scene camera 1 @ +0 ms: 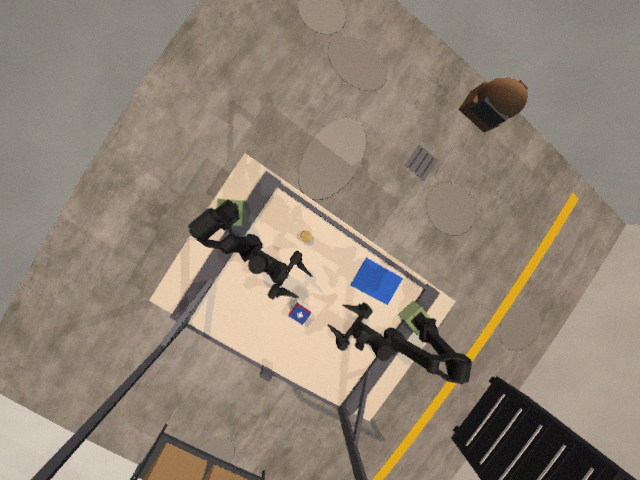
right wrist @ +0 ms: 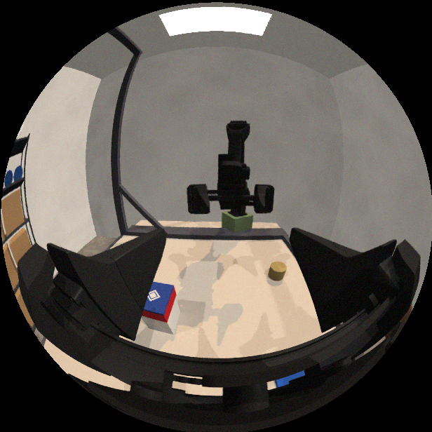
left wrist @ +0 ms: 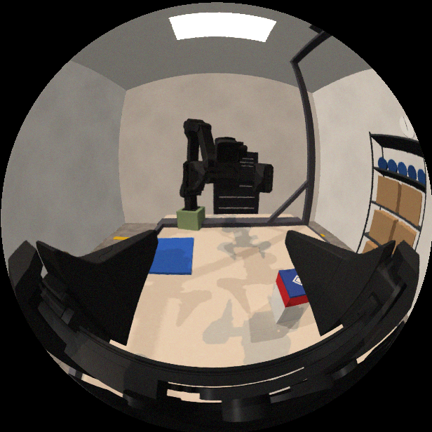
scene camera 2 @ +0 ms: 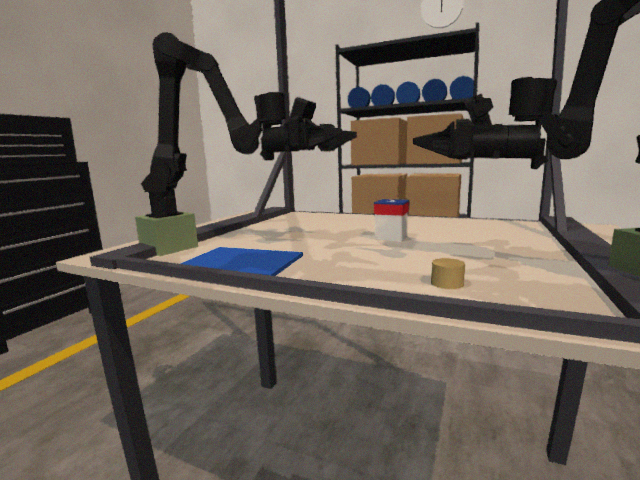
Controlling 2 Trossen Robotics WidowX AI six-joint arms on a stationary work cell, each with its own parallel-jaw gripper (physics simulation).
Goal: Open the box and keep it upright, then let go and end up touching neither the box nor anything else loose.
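Places are measured from the left arm's base along level axes (x up, y left, z back), in centimetres.
Pixels of known places: left gripper, fingertip midpoint: (scene camera 1: 305, 287) (scene camera 2: 416, 142); right gripper, fingertip midpoint: (scene camera 1: 335, 315) (scene camera 2: 349, 132); left arm's base at its link origin: (scene camera 1: 229, 212); right arm's base at its link origin: (scene camera 1: 419, 321) (scene camera 2: 164, 215).
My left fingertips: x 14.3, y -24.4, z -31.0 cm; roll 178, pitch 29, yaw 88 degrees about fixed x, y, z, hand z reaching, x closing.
For each thing: its top centre in the pictures, then the offset to it from my left fingertips. Level surfaces: height alone.
- blue flat mat at its top centre: (scene camera 2: 241, 258) (scene camera 1: 377, 281) dx -21.7, dy -2.3, dz -35.2 cm
- table at its surface level: dx -22.5 cm
- short gold cylinder at its top centre: (scene camera 2: 448, 262) (scene camera 1: 306, 236) dx -19.0, dy +16.5, dz -0.5 cm
The box (scene camera 1: 299, 314) (scene camera 2: 390, 226) (left wrist: 284, 296) (right wrist: 161, 302) stands upright on the table, with a white body and a red-sided, blue-topped lid seated on it. The lid top bears a white diamond mark. My left gripper (scene camera 1: 304, 286) (scene camera 2: 415, 140) (left wrist: 223, 237) is open and empty, high above the table near the box. My right gripper (scene camera 1: 336, 315) (scene camera 2: 355, 135) (right wrist: 229, 234) is open and empty at similar height, facing the left one from across the box. Neither touches the box. In each wrist view a finger partly covers or borders the box.
A blue flat mat (scene camera 1: 376, 281) (scene camera 2: 244, 260) (left wrist: 173, 256) lies on the table (scene camera 1: 242, 330). A short gold cylinder (scene camera 1: 306, 236) (scene camera 2: 448, 273) (right wrist: 277, 270) stands apart from the box. Dark frame rails (scene camera 2: 330, 294) edge the tabletop, and frame posts (scene camera 2: 282, 103) rise behind.
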